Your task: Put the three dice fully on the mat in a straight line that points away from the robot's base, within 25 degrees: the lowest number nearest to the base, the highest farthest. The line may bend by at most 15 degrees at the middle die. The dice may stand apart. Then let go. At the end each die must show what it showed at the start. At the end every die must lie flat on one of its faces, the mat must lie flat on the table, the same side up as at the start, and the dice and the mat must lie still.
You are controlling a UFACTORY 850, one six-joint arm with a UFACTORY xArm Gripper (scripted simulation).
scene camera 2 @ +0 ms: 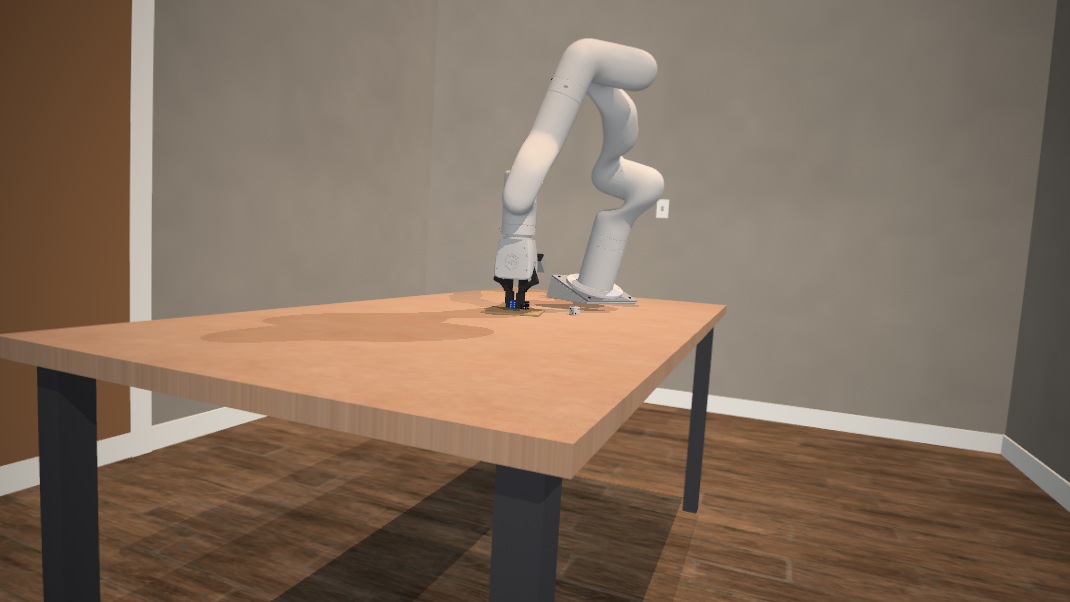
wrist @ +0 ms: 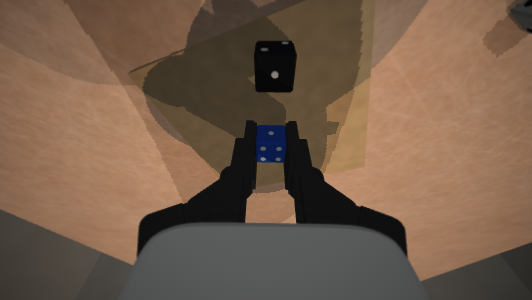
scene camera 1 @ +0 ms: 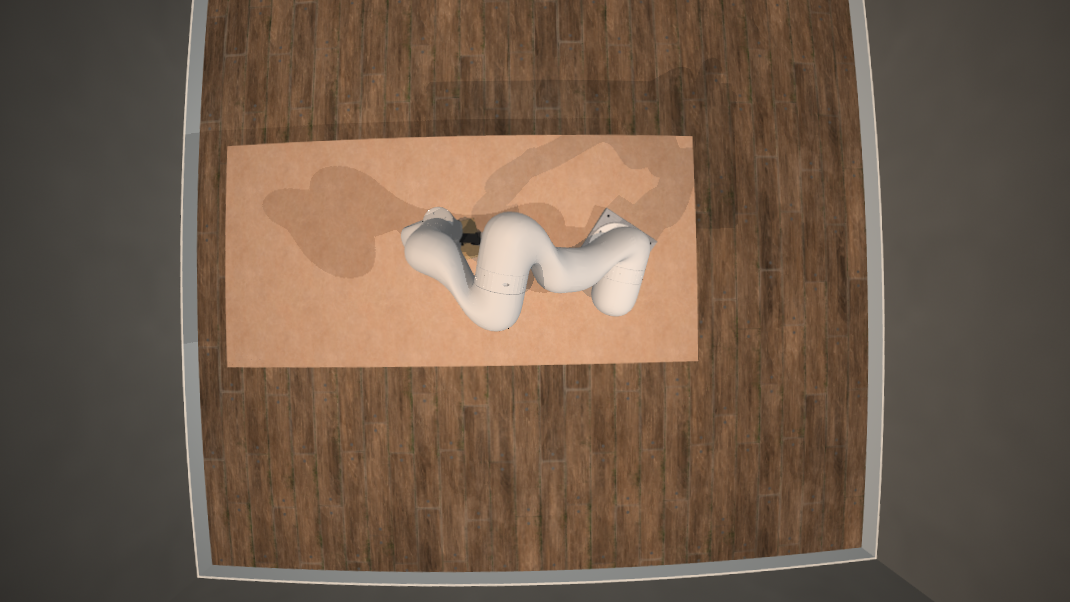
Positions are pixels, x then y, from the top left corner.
Scene:
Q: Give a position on a blue die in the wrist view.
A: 271, 139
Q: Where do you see a black die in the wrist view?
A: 275, 61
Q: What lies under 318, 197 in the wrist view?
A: My gripper.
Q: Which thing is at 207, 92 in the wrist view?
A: A mat.

